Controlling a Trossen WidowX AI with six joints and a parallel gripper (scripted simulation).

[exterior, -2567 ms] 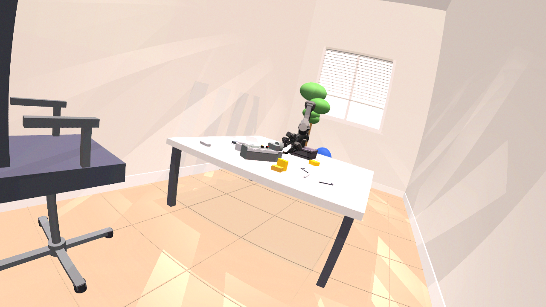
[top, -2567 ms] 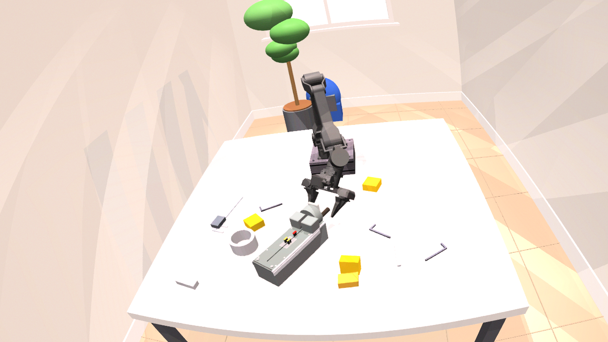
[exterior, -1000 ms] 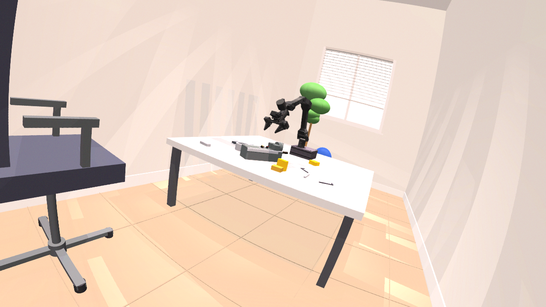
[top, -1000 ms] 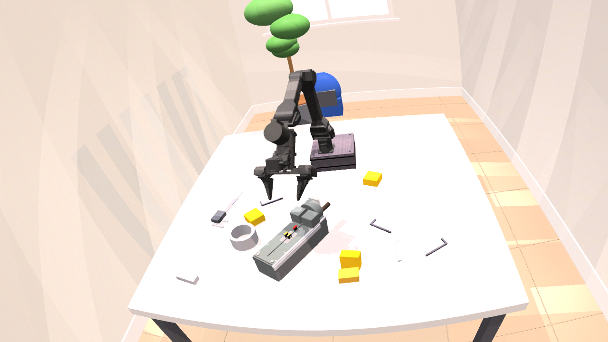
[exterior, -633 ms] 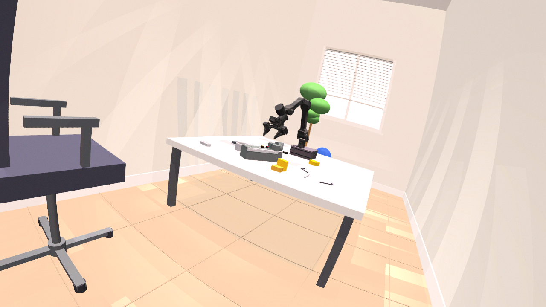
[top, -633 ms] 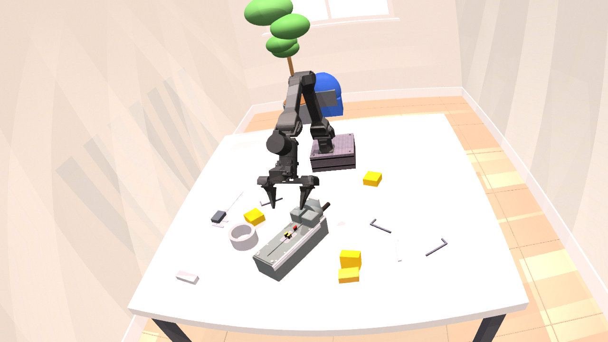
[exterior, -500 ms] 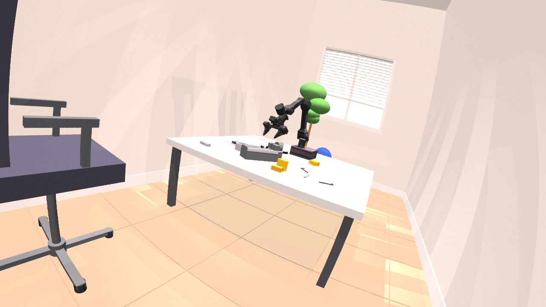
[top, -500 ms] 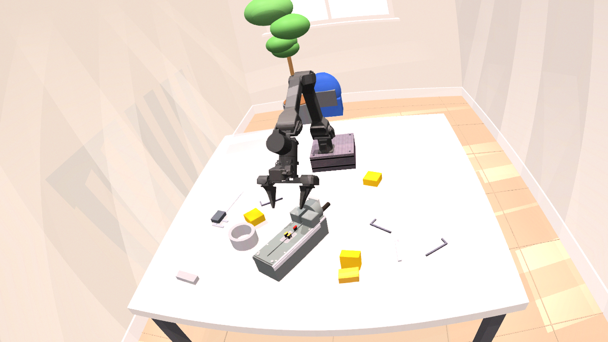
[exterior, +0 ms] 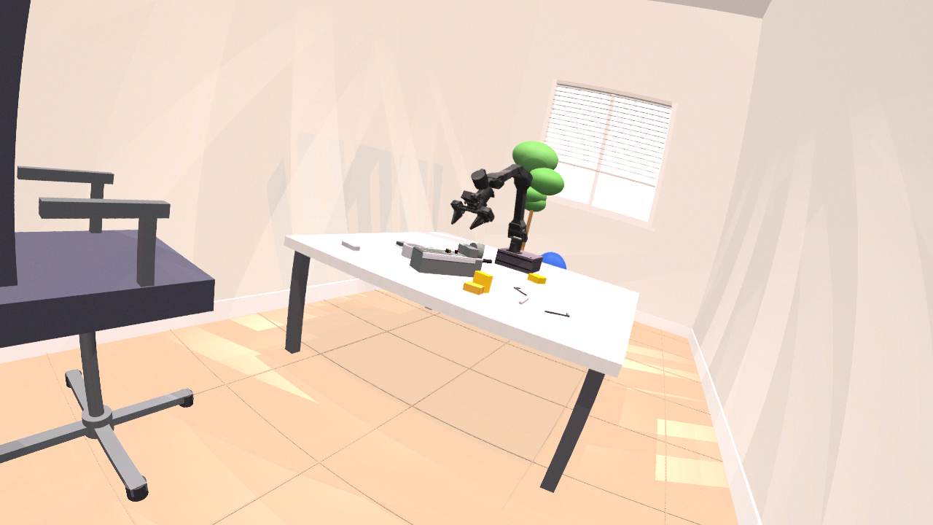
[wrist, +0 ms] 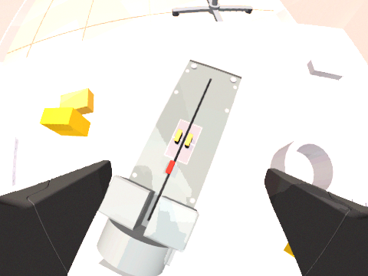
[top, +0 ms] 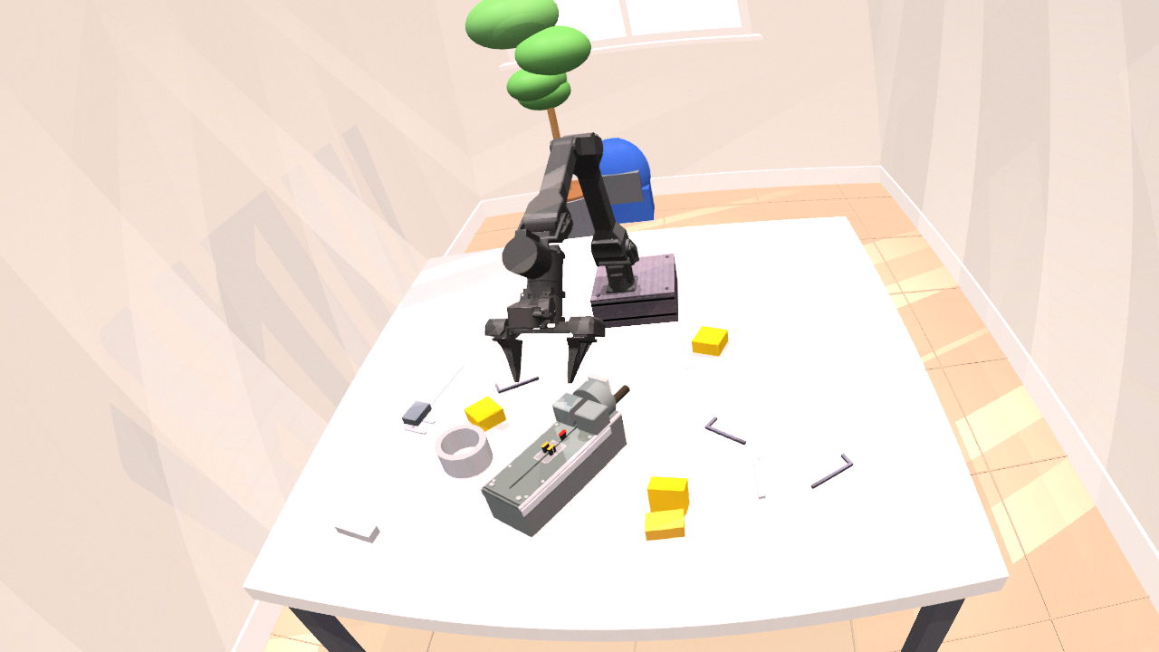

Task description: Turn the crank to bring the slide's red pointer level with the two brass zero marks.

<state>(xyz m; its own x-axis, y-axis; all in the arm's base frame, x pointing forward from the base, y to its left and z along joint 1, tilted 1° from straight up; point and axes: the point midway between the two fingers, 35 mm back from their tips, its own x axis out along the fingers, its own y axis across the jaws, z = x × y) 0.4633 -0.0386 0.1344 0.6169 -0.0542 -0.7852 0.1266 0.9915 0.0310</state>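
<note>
The brown crank handle is 120 mm below my gripper tip, 110 mm behind it and 90 mm to the left of it. Round my gripper tip: red pointer 100 mm below, 20 mm to the left, 20 mm ahead.
</note>
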